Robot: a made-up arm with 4 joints. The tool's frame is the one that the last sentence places. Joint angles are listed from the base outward.
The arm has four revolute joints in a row. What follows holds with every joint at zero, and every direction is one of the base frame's.
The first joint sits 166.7 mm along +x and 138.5 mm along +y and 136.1 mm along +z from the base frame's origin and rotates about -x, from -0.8 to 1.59 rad.
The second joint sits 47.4 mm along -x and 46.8 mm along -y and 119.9 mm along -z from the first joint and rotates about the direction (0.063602, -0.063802, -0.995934), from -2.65 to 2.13 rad.
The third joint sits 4.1 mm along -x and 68.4 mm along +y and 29 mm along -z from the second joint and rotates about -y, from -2.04 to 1.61 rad.
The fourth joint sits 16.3 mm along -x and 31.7 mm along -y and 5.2 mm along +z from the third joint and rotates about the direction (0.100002, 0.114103, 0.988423), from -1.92 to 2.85 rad.
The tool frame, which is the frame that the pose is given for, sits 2.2 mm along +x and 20 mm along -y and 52.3 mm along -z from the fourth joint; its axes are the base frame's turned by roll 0.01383, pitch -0.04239 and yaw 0.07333 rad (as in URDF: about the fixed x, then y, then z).
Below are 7 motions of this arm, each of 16 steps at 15 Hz.
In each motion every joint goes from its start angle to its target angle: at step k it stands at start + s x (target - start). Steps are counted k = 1, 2, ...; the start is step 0. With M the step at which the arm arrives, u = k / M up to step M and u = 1 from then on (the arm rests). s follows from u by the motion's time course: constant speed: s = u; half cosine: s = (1 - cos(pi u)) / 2; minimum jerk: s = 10 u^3 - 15 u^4 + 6 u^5.
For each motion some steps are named. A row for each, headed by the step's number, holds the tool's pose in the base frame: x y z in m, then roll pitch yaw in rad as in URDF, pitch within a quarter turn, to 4 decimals.
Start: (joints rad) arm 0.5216 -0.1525 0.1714 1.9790
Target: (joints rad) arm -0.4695 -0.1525 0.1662 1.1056
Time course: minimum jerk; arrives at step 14
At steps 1, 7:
1: 0.1049 0.0334 -0.0352 0.4372 0.4051 2.2450
7: 0.1097 0.1223 -0.0635 0.0724 0.0001 1.7530

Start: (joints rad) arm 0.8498 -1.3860 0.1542 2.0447
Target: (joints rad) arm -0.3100 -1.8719 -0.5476 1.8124
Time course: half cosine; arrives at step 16
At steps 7, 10, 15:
7: 0.0769 -0.0071 -0.0142 0.8710 -0.3256 -2.8381
10: 0.0831 0.0366 -0.0469 0.7474 -0.2614 -2.7159
15: 0.0924 0.0913 -0.0665 0.6541 -0.1149 -2.6151

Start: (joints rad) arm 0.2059 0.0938 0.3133 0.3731
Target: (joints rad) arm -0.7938 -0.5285 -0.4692 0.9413
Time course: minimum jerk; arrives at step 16
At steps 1, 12, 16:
1: 0.1231 0.0729 -0.0519 -0.2681 -0.2205 0.4203
12: 0.0800 0.2316 -0.0354 0.5598 -0.4226 1.4402
16: 0.0759 0.2447 -0.0260 0.5611 -0.5073 1.5876

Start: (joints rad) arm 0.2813 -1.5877 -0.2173 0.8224
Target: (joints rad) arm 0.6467 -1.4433 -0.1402 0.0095
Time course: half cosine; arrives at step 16
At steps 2, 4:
2: 0.0934 0.0086 -0.0251 0.6340 0.4011 2.5396
4: 0.0943 0.0028 -0.0199 0.6081 0.4657 2.4503

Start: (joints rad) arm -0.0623 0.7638 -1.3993 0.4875
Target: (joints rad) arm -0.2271 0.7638 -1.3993 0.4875
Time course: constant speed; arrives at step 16
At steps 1, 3, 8, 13, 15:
1: 0.0977 0.1556 -0.0118 1.4078 0.8868 0.5990
3: 0.0977 0.1587 -0.0114 1.4344 0.8750 0.6194
8: 0.0977 0.1662 -0.0102 1.4975 0.8441 0.6673
13: 0.0977 0.1737 -0.0086 1.5563 0.8114 0.7106
15: 0.0977 0.1767 -0.0078 1.5786 0.7978 0.7267

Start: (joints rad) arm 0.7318 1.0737 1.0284 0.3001
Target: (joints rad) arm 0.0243 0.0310 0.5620 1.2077
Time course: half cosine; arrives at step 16
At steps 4, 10, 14, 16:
4: 0.1591 -0.0136 0.0225 -1.4096 -0.7684 0.5138
10: 0.1526 0.0668 -0.0410 -0.6611 -0.2236 0.8120
14: 0.1399 0.1128 -0.0564 -0.3962 -0.1487 1.2218
16: 0.1377 0.1191 -0.0576 -0.3666 -0.1495 1.2866

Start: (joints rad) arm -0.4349 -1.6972 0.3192 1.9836
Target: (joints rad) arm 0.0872 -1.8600 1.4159 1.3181
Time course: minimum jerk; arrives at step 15
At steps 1, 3, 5, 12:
1: 0.0773 0.1656 -0.0711 -0.2740 0.2189 -2.5916
3: 0.0773 0.1625 -0.0705 -0.3160 0.2164 -2.6209
5: 0.0771 0.1536 -0.0677 -0.4330 0.1939 -2.6973
12: 0.0749 0.1071 -0.0335 -0.9481 -0.1889 -2.9133

